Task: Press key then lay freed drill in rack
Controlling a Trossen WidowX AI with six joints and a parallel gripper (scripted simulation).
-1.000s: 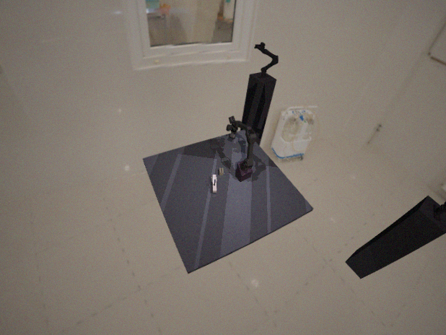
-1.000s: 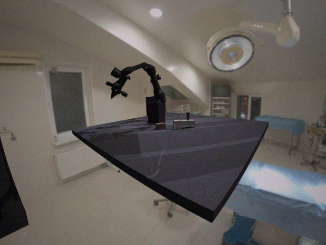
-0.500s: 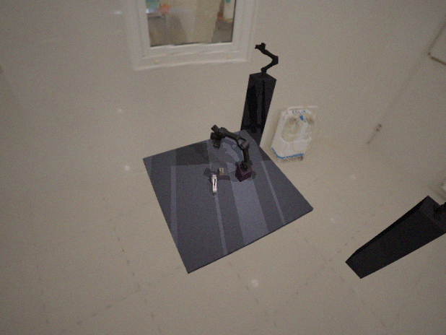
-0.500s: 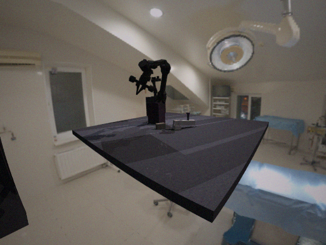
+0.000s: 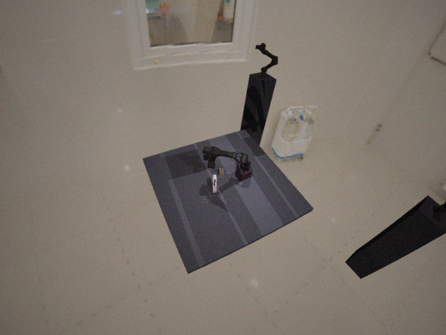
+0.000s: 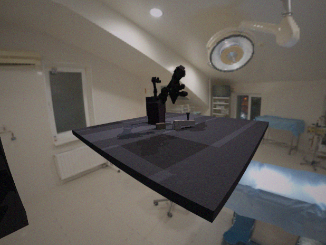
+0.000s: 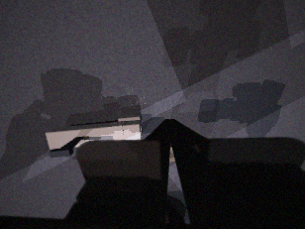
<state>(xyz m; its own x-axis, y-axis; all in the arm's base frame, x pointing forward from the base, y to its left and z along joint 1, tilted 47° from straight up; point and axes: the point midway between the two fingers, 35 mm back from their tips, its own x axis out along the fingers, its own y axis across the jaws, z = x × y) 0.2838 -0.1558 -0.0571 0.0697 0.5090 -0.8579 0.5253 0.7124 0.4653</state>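
The block lies 10 mm ahead of my gripper tip, 120 mm to the left of it and 160 mm below it.
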